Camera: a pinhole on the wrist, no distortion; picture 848 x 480 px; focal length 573.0 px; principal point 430.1 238.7 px. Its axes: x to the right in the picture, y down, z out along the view. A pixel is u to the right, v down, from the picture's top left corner.
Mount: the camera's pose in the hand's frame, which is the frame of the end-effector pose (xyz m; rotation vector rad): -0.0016 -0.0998 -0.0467 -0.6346 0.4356 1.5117
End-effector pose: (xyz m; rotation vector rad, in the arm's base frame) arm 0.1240 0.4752 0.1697 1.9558 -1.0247 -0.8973
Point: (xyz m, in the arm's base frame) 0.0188 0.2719 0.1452
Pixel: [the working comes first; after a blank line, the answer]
In the camera's frame: 0.0304 -0.1702 0.2647

outside the picture
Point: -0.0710 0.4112 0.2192
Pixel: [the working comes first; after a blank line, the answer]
In the camera's frame: 0.0541 0.0043 0.3088

530.4 246.7
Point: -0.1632 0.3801 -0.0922
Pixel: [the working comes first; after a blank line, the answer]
In the camera's frame: -0.2611 -0.0716 0.3453

outside the picture
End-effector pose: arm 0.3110 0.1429 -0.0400 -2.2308 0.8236 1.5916
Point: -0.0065 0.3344 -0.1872
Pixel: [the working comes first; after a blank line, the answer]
In the camera's frame: -0.1861 -0.0670 0.4167

174.2 146.5
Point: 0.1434 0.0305 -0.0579
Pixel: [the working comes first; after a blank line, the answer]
In the camera's frame: 0.1461 -0.0403 0.2735

736.1 154.4
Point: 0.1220 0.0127 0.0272
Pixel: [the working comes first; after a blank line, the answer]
In the camera's frame: 0.1854 0.0389 0.2874

799.8 316.3
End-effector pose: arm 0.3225 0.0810 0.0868 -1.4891 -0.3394 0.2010
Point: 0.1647 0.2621 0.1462
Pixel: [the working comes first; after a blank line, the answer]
In the camera's frame: -0.1416 0.0454 0.2465

100.9 344.3
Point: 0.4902 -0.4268 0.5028
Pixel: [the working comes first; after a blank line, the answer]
In the camera's frame: 0.0315 0.0425 -0.5767

behind the camera
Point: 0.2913 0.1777 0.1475
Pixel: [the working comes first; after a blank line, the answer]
In the camera's frame: -0.0602 -0.0303 0.1427

188.6 117.2
